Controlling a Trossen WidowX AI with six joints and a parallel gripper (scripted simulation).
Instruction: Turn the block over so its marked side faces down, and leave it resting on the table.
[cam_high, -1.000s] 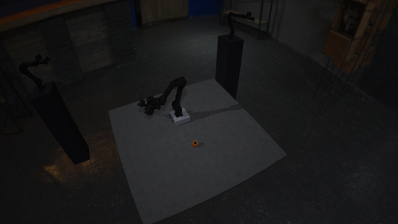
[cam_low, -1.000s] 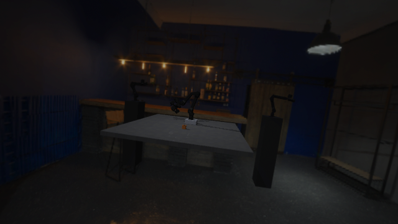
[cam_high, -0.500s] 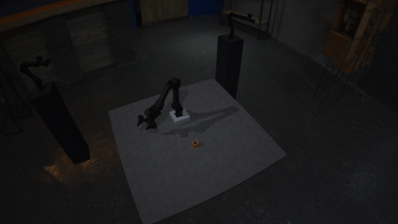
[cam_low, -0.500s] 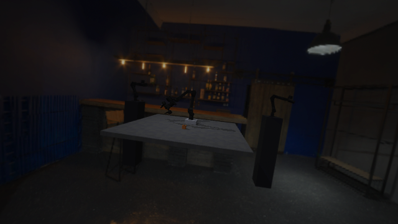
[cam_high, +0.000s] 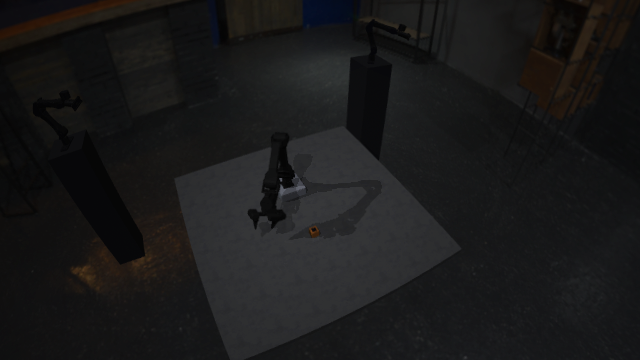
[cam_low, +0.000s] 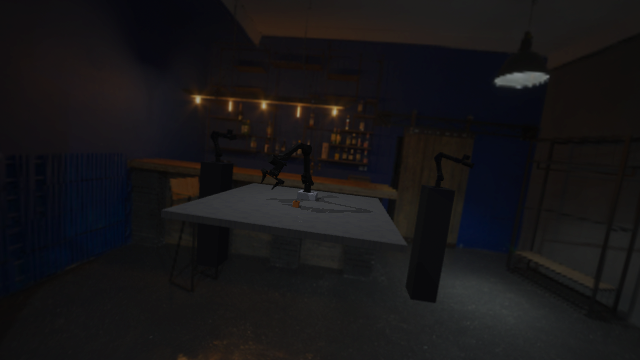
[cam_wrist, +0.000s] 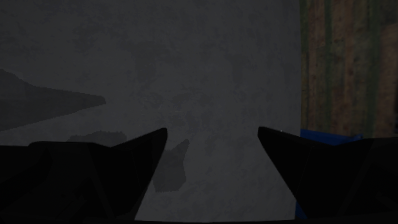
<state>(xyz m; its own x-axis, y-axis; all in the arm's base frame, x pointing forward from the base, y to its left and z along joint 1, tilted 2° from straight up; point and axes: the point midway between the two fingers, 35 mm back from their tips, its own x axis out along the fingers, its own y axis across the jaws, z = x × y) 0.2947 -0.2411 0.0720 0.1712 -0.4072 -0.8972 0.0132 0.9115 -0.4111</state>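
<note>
My gripper tip is now 70 mm short of the small orange block, 250 mm to the right of it and 80 mm above it.
</note>
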